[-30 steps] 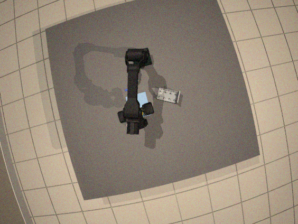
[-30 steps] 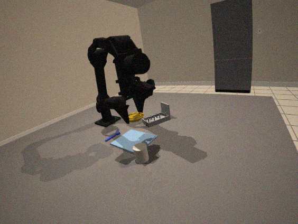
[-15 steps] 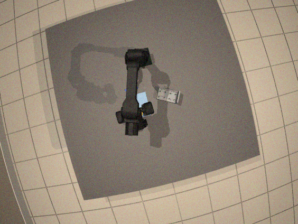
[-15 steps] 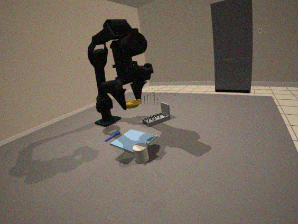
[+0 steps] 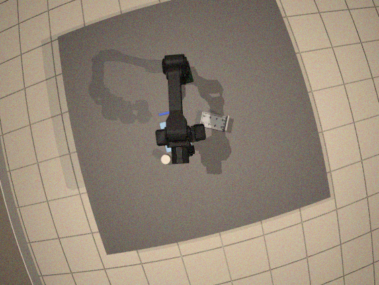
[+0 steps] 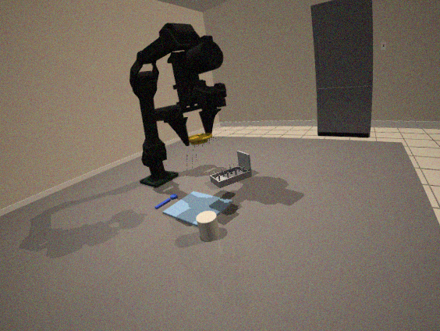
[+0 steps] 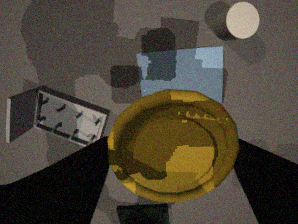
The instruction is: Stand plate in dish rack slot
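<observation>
My gripper tip is now 7 cm past the grey dish rack, 15 cm to the right of it and 16 cm above it. From my gripper tip the other things lie so: yellow plate: 1 cm above; then light blue mat: 2 cm behind, 4 cm to the right, 18 cm below; then cup: 10 cm ahead, 9 cm to the right, 16 cm below.
</observation>
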